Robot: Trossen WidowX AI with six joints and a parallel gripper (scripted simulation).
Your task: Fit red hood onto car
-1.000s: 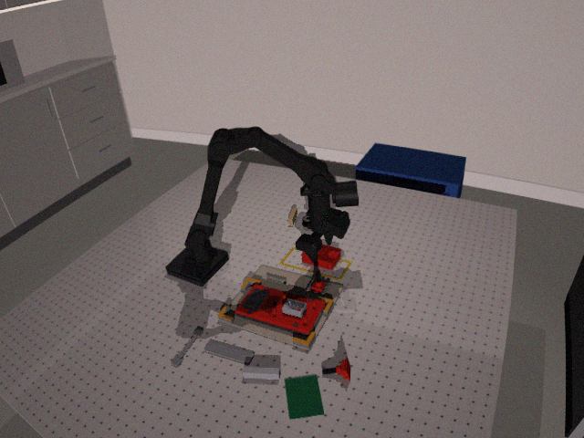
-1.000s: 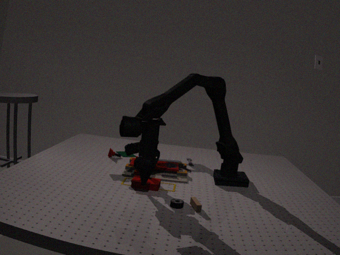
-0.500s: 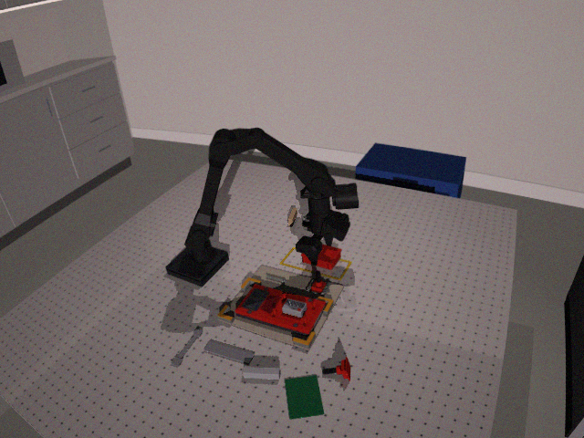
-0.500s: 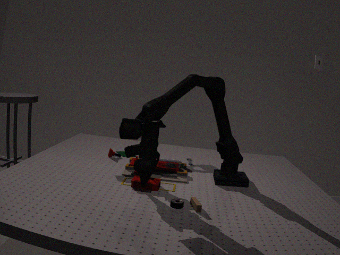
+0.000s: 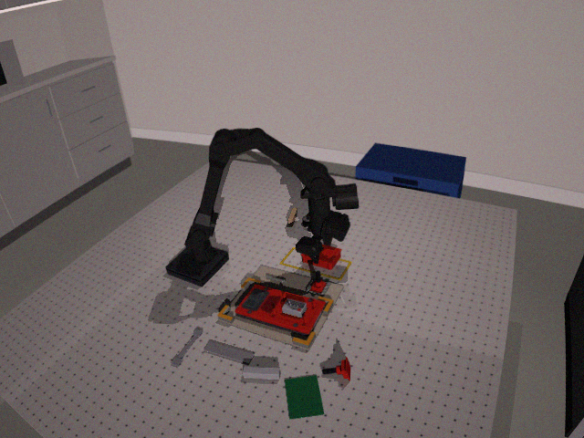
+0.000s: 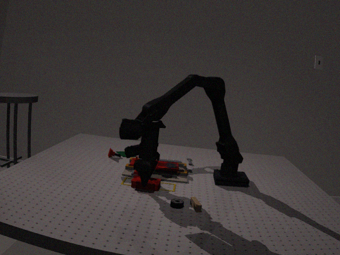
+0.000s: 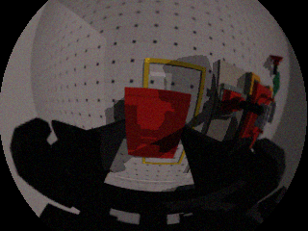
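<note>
Now: the grey engine block 230 mm to the right of my gripper tip, 50 mm ahead of it and 10 mm above it. The rest, counted from my gripper tip: wooden block (190 mm behind, 140 mm to the left); then green card (420 mm to the right, 200 mm ahead, 10 mm below); then red hood (10 mm above).
</note>
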